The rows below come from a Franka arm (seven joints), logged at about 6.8 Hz.
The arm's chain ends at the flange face. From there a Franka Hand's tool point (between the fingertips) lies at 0.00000 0.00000 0.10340 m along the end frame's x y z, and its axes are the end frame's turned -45 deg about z.
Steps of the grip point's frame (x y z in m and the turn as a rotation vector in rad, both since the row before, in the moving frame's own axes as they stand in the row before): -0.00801 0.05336 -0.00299 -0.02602 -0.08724 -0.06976; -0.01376 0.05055 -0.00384 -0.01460 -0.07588 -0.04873; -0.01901 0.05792 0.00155 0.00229 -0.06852 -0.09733; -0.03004 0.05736 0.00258 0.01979 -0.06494 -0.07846; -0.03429 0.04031 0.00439 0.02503 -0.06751 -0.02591; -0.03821 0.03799 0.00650 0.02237 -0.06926 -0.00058; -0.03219 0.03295 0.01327 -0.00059 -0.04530 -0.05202
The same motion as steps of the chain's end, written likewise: 0.03625 0.03498 -0.00256 -0.08009 -0.04329 -0.06976; 0.03033 0.03876 -0.00353 -0.06398 -0.04333 -0.04873; 0.03244 0.04932 0.00179 -0.04683 -0.05007 -0.09733; 0.02537 0.05826 0.00282 -0.03193 -0.05991 -0.07846; 0.01098 0.04956 0.00466 -0.03004 -0.06544 -0.02591; 0.00654 0.05045 0.00677 -0.03316 -0.06479 -0.00058; 0.00372 0.04262 0.01338 -0.03245 -0.03161 -0.05202
